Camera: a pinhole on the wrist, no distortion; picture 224 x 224 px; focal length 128.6 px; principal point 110.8 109.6 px. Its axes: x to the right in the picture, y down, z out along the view. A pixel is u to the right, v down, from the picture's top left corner.
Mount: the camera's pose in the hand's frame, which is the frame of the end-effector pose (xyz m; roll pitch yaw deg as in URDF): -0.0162 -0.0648 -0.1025 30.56 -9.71 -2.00
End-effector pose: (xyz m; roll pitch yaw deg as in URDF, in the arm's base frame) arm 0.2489 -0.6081 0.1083 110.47 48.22 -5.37
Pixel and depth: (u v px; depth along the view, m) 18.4 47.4 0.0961
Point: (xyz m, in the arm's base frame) 0.1037 -0.4889 0.0997
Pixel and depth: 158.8 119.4 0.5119
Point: -0.0227 -0.8400 -0.2299
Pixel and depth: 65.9 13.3 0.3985
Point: -0.2501 -0.4382 -0.0795
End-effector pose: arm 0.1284 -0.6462 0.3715 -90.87 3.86 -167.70
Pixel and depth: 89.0 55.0 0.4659
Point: 0.2927 -0.8023 0.8456
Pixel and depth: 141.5 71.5 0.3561
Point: 0.1267 -0.8168 0.7052
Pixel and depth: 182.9 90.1 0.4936
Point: -0.0018 -1.0138 0.7408
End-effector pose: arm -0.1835 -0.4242 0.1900 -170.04 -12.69 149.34
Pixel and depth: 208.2 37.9 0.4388
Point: -0.6905 -0.7465 0.1360
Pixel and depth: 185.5 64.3 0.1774
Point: -0.3425 -0.5791 0.2061
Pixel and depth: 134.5 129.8 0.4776
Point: -0.3856 -0.6544 -0.1129
